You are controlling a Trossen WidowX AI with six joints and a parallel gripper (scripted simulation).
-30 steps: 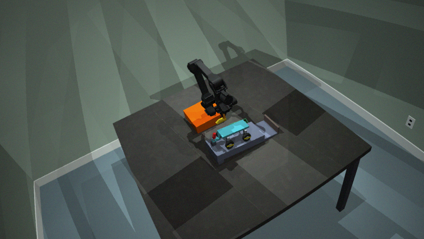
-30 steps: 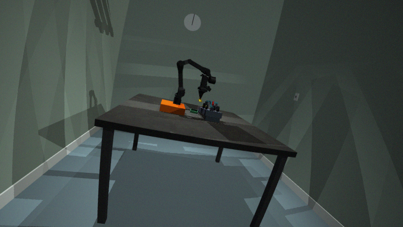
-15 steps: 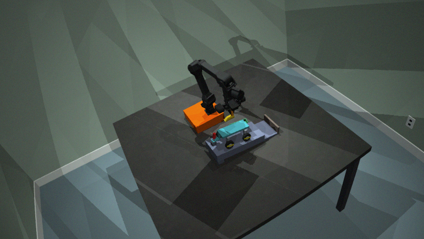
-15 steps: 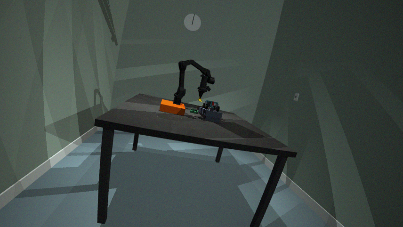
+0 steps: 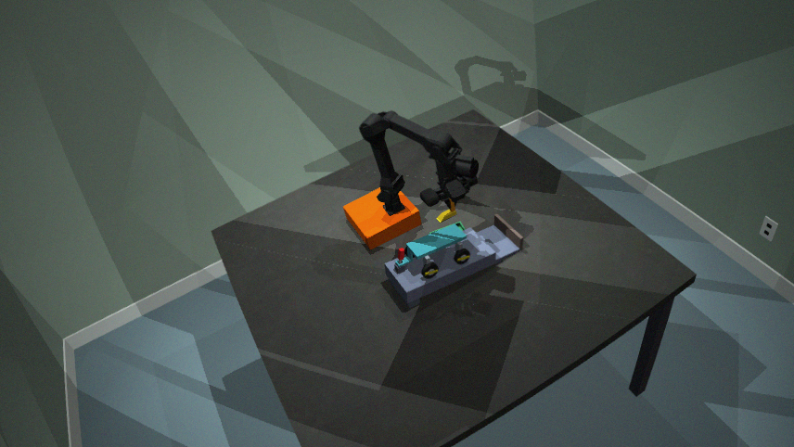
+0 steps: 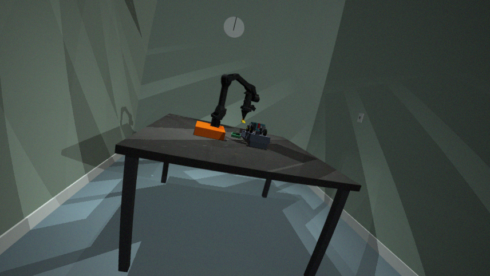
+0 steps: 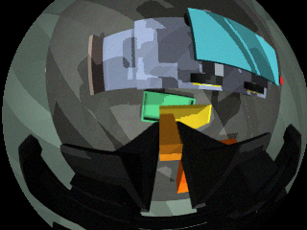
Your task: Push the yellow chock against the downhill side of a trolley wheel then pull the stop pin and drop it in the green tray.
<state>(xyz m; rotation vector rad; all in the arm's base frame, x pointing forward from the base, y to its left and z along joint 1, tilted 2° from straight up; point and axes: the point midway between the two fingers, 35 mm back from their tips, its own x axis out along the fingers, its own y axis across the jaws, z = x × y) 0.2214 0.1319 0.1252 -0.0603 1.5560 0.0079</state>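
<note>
My gripper tip is now 90 mm short of the red-headed stop pin, 240 mm to the left of it and 30 mm above it. From my gripper tip the other things lie so: teal-topped trolley: 100 mm ahead, 120 mm to the right, 50 mm below; green tray: 30 mm behind, 10 mm to the right, 170 mm below; yellow chock: 20 mm to the right, 10 mm below.
</note>
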